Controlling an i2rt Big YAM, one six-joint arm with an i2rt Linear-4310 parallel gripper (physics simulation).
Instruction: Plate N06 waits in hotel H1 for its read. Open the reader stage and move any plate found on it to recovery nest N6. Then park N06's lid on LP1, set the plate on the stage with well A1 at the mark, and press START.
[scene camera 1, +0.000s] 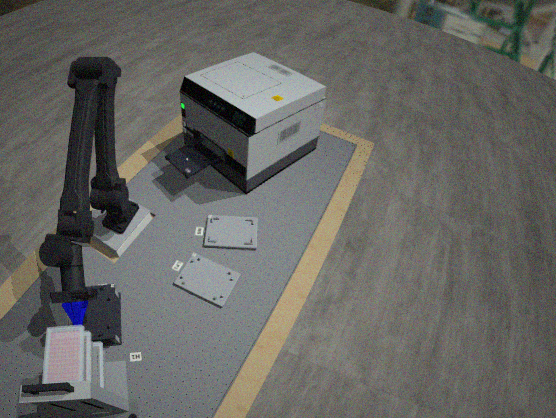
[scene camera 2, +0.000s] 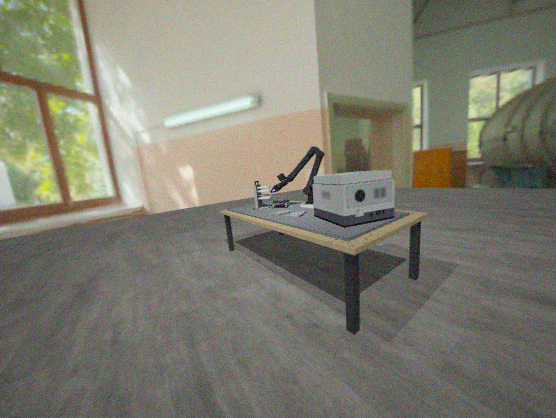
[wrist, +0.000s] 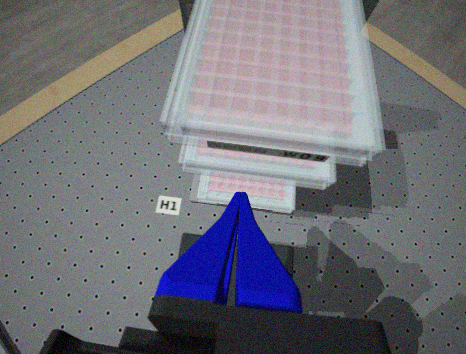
Observation:
My gripper (scene camera 1: 79, 332) is shut, with nothing in its grasp.
My gripper is seen too in the wrist view (wrist: 240, 198).

